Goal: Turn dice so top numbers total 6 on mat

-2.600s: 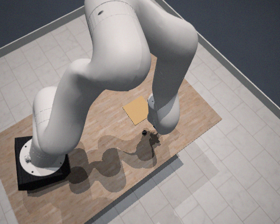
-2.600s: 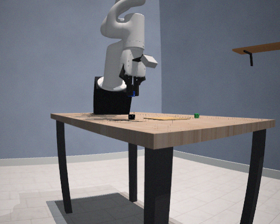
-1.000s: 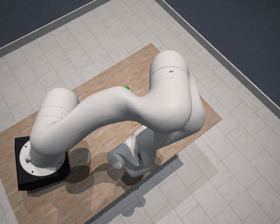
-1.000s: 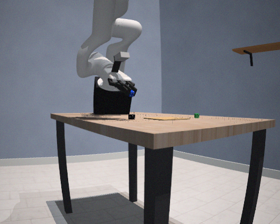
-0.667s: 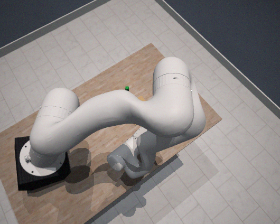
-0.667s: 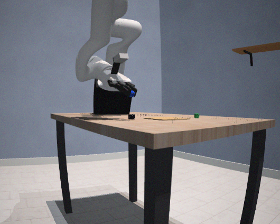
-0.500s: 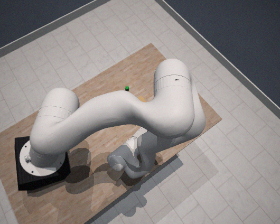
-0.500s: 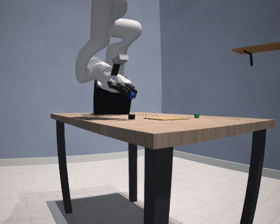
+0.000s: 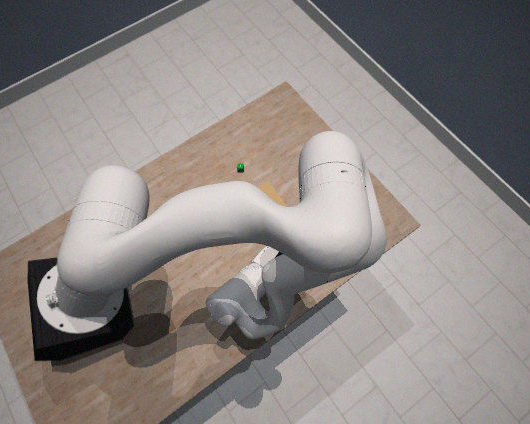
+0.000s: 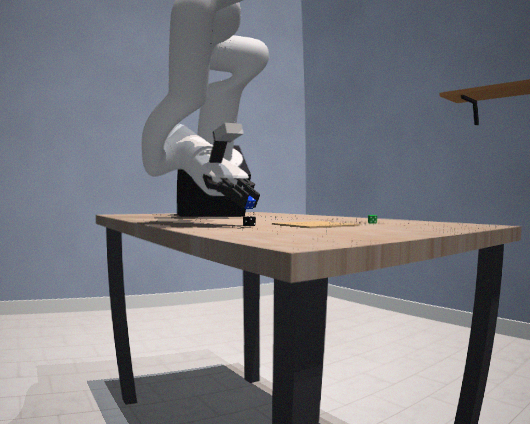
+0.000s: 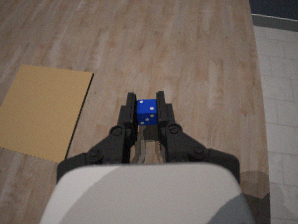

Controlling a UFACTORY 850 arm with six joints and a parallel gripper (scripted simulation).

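Right now the black die is 5 cm behind my hand, 3 cm to the left of it and 5 cm below it. The rest, counted from my hand: blue die (1 cm ahead, 1 cm below); tan mat (2 cm behind, 17 cm to the left, 6 cm below); green die (2 cm behind, 33 cm to the left, 5 cm below).
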